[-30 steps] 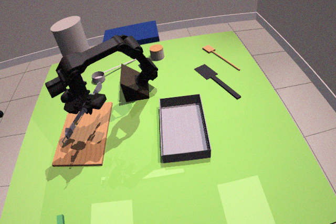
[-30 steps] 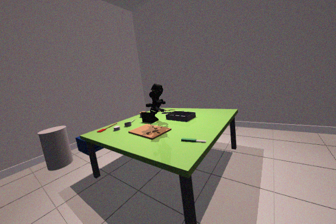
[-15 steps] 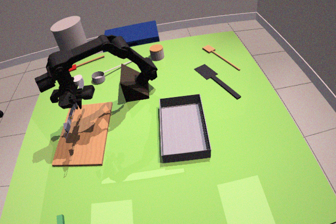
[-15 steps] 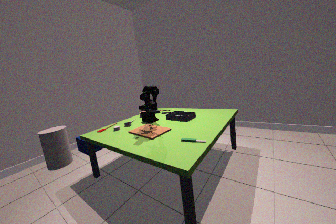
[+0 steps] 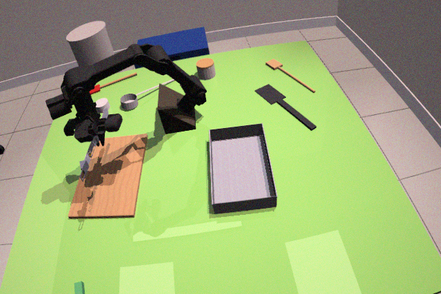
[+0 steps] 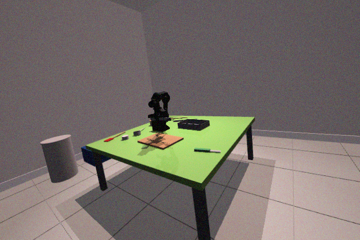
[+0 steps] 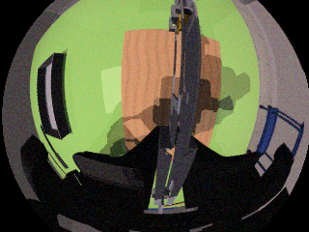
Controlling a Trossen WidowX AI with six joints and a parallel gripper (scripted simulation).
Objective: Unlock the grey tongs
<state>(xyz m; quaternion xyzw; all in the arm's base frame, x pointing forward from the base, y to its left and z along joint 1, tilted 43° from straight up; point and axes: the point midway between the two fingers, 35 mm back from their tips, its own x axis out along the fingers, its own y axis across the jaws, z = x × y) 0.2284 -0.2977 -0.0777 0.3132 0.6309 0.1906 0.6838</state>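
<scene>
The wooden board lies 3 cm to the right of my gripper tip and 14 cm below it. Also, from my gripper tip: dark roasting tin (8 cm ahead, 43 cm to the left, 12 cm below); then wood-topped pot (50 cm behind, 38 cm to the left, 12 cm below); then red-handled tool (59 cm behind, 12 cm to the right, 14 cm below).
</scene>
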